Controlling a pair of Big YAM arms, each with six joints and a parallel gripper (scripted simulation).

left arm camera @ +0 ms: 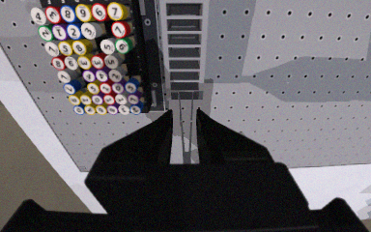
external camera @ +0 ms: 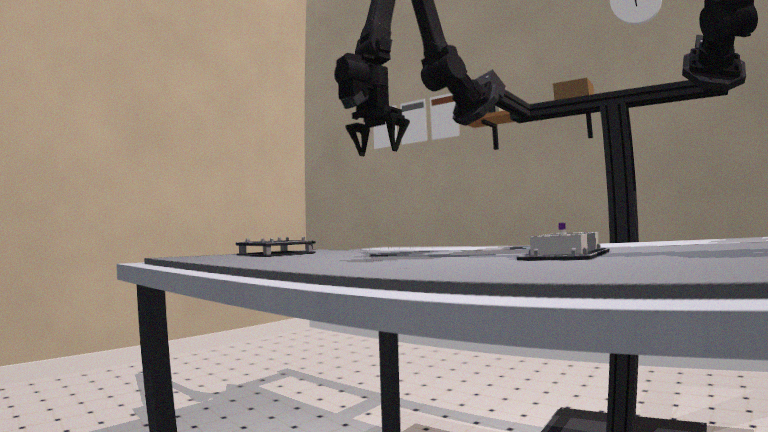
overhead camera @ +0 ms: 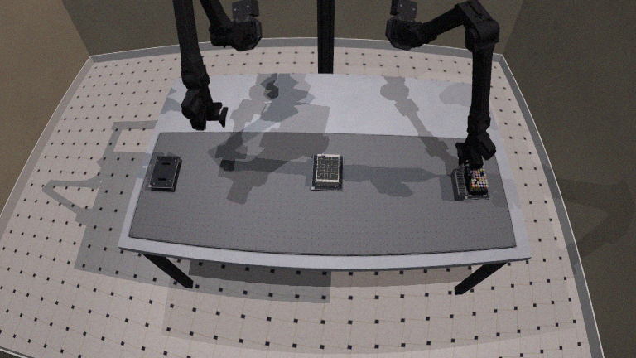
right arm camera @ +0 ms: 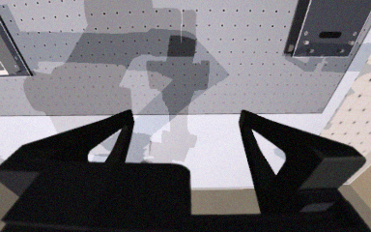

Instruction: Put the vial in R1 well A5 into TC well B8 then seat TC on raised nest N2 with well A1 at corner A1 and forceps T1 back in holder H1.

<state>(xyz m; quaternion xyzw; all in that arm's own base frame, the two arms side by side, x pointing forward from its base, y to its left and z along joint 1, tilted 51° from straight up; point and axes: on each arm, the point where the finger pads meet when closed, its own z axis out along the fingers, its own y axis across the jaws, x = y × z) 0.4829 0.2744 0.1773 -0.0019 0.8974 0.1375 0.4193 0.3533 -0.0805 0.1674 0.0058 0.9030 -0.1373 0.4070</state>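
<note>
Now: the tube carrier TC 43 cm to the left of my right hand, 21 cm below it and 6 cm ahead of it. Also, from my right hand: holder h1: 97 cm to the left, 22 cm below, 15 cm ahead; then raised nest n2: 27 cm to the right, 21 cm below, 7 cm ahead.
</note>
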